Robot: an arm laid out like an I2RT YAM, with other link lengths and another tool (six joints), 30 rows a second.
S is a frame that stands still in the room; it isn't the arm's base.
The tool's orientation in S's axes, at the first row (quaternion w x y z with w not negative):
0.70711 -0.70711 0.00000 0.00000
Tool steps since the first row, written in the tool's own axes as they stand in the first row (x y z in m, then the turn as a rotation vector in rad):
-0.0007 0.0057 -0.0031 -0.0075 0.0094 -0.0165
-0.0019 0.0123 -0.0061 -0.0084 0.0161 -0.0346
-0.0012 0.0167 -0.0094 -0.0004 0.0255 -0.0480
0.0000 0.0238 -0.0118 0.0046 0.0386 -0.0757
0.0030 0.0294 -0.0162 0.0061 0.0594 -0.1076
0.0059 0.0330 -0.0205 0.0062 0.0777 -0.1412
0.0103 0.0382 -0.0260 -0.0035 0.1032 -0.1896
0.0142 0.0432 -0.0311 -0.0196 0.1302 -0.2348
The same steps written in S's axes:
-0.0007 -0.0031 -0.0057 -0.0075 -0.0165 -0.0094
-0.0019 -0.0061 -0.0123 -0.0084 -0.0346 -0.0161
-0.0012 -0.0094 -0.0167 -0.0004 -0.0480 -0.0255
0.0000 -0.0118 -0.0238 0.0046 -0.0757 -0.0386
0.0030 -0.0162 -0.0294 0.0061 -0.1076 -0.0594
0.0059 -0.0205 -0.0330 0.0062 -0.1412 -0.0777
0.0103 -0.0260 -0.0382 -0.0035 -0.1896 -0.1032
0.0142 -0.0311 -0.0432 -0.0196 -0.2348 -0.1302

